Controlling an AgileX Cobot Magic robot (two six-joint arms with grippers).
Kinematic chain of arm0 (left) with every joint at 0, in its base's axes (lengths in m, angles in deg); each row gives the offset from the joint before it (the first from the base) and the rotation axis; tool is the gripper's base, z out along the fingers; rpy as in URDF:
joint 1: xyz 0 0 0.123 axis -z
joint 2: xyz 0 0 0 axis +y
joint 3: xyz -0.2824 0 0.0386 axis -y
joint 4: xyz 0.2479 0 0.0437 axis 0.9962 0 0.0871
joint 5: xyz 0 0 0 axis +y
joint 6: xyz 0.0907 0 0.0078 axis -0.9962 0 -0.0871
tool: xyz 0 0 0 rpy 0 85 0
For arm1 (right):
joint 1: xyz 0 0 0.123 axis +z
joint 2: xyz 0 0 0 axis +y
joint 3: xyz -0.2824 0 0.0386 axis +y
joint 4: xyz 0.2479 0 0.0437 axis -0.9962 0 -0.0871
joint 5: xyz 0 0 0 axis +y
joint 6: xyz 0.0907 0 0.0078 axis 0.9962 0 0.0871
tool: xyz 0 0 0 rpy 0 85 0
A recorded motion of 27 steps. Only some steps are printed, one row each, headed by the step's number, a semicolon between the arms.
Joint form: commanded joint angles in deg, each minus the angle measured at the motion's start. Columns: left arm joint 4, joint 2, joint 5, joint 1, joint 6, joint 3; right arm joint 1, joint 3, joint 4, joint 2, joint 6, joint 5.
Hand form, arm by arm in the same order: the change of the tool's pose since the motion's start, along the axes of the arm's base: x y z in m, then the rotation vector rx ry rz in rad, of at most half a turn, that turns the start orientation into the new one. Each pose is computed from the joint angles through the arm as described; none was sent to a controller.
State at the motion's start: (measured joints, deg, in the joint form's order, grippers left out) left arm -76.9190 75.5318 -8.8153 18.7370 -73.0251 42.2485; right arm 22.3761 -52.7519 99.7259 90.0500 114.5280 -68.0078
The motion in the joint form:
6: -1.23 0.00 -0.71 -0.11 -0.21 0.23; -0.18 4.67 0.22 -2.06 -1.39 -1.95
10: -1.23 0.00 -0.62 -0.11 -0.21 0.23; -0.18 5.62 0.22 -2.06 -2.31 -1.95
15: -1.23 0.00 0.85 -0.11 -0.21 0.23; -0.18 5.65 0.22 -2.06 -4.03 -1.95
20: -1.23 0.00 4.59 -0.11 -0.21 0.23; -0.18 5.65 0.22 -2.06 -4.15 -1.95
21: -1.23 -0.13 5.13 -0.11 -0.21 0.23; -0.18 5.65 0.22 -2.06 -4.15 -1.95
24: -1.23 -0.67 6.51 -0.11 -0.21 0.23; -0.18 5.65 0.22 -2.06 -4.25 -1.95
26: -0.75 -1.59 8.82 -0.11 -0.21 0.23; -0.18 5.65 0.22 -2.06 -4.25 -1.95
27: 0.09 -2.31 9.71 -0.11 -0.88 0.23; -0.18 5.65 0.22 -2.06 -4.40 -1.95
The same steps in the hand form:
6: 0.0009 0.0015 0.0013 -0.0114 -0.0026 0.0211; -0.0181 -0.0072 -0.0086 -0.0015 0.0308 0.0350
10: 0.0008 0.0014 0.0012 -0.0120 -0.0021 0.0198; -0.0205 -0.0082 -0.0124 -0.0050 0.0313 0.0402
15: 0.0002 -0.0008 0.0007 -0.0214 0.0069 -0.0023; -0.0206 -0.0082 -0.0126 -0.0005 0.0039 0.0502
20: -0.0017 -0.0063 -0.0007 -0.0454 0.0298 -0.0585; -0.0206 -0.0082 -0.0126 -0.0002 0.0019 0.0509
21: -0.0023 -0.0070 -0.0002 -0.0496 0.0309 -0.0667; -0.0206 -0.0082 -0.0126 -0.0002 0.0019 0.0509
24: -0.0044 -0.0085 0.0019 -0.0610 0.0303 -0.0878; -0.0206 -0.0082 -0.0126 0.0001 0.0003 0.0515
26: -0.0080 -0.0111 0.0057 -0.0725 0.0271 -0.1270; -0.0206 -0.0082 -0.0126 0.0001 0.0003 0.0515
27: -0.0104 -0.0117 0.0088 -0.0582 0.0147 -0.1526; -0.0206 -0.0082 -0.0126 0.0005 -0.0021 0.0523

